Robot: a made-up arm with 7 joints.
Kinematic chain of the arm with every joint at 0, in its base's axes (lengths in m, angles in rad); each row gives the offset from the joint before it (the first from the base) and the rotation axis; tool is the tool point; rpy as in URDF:
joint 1: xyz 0 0 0.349 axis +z
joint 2: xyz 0 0 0 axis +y
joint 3: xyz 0 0 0.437 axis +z
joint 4: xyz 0.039 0 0 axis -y
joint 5: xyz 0.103 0 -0.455 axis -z
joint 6: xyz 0 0 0 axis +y
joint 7: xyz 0.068 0 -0.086 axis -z
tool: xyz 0 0 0 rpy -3.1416 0 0
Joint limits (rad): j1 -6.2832..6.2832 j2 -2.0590..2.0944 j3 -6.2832..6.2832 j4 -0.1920..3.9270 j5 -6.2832..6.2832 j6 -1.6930..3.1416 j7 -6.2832..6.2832
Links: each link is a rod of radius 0.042 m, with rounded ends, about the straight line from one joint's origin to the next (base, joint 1, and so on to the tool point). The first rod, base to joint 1, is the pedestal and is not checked.
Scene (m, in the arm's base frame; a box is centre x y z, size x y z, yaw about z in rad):
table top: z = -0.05
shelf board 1: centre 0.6 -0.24 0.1 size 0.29 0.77 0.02 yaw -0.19
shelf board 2: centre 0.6 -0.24 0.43 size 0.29 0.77 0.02 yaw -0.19
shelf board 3: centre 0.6 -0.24 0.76 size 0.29 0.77 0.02 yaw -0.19
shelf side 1: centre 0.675 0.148 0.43 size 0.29 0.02 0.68 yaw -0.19
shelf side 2: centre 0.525 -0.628 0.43 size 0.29 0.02 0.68 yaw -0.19
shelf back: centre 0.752 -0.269 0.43 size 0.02 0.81 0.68 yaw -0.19
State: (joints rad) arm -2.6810 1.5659 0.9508 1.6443 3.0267 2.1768 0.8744
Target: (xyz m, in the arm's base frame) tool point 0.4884 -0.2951 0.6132
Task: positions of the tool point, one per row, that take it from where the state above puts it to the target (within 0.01 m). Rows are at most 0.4 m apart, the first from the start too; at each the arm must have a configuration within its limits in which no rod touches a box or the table.
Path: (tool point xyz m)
1: -0.1554 -0.7557 0.3438
2: 0.1546 -0.6404 0.5615
3: 0.3687 -0.3474 0.6701
4: 0.4269 -0.3293 0.6468
5: 0.4884 -0.2951 0.6132

